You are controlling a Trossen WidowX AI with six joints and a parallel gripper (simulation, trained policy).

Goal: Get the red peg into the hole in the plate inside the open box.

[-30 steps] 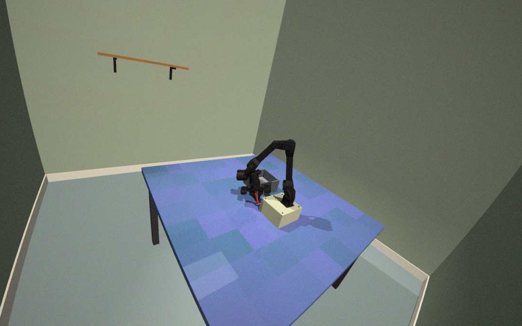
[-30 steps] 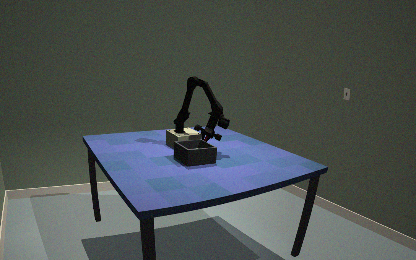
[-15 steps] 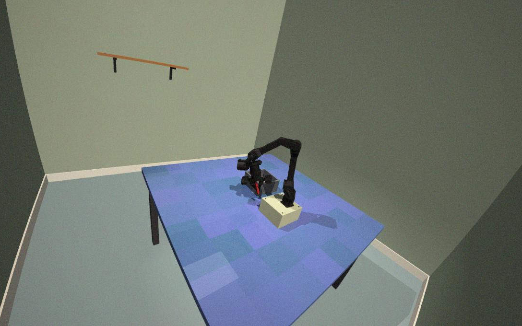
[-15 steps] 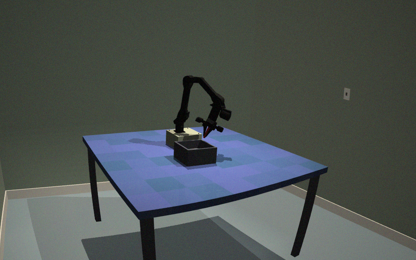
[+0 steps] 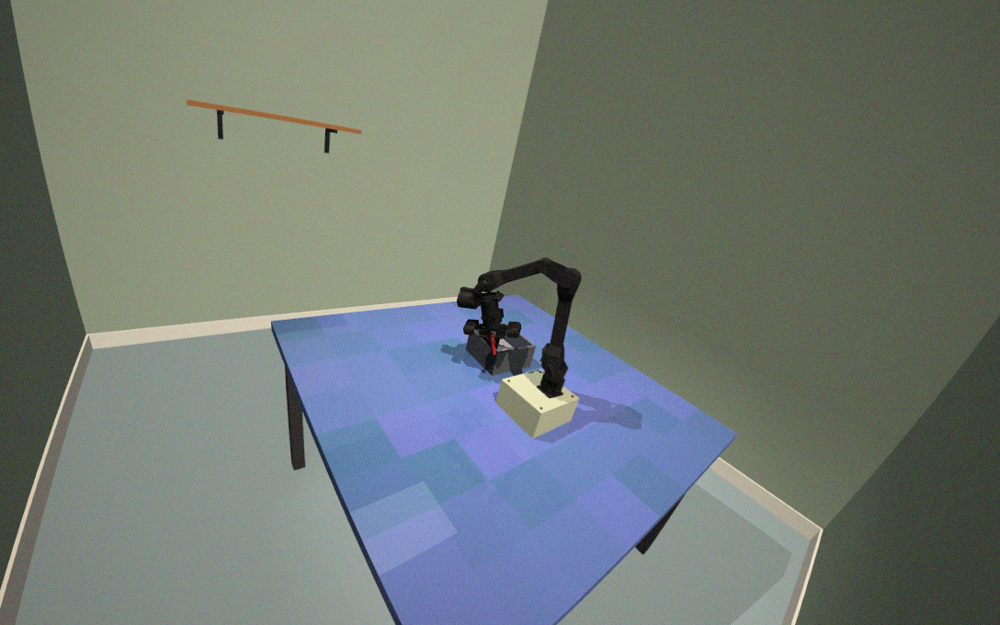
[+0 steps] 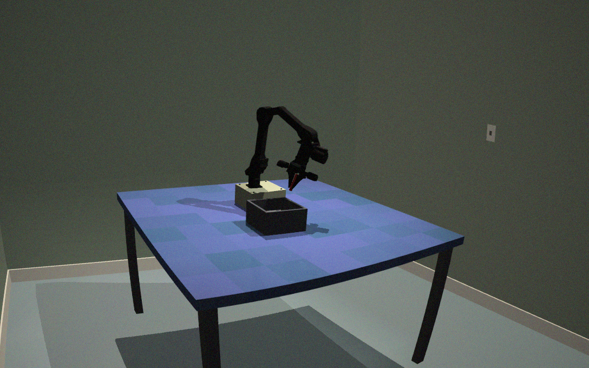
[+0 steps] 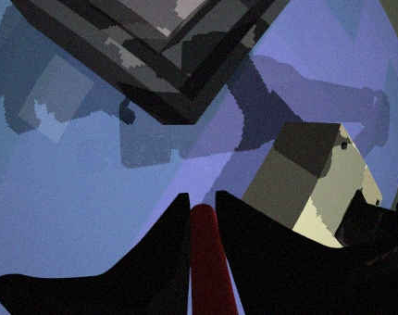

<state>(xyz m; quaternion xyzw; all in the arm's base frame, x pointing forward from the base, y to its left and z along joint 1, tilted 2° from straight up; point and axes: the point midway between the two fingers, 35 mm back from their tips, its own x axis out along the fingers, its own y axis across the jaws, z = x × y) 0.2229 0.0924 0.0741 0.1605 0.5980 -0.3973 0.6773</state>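
Right now the grey plate is 110 mm ahead of my gripper tip, 120 mm to the right of it and 90 mm below it. Also, from my gripper tip: red peg: 10 mm behind, 20 mm to the left, 20 mm above; dark box: 110 mm ahead, 120 mm to the right, 110 mm below.
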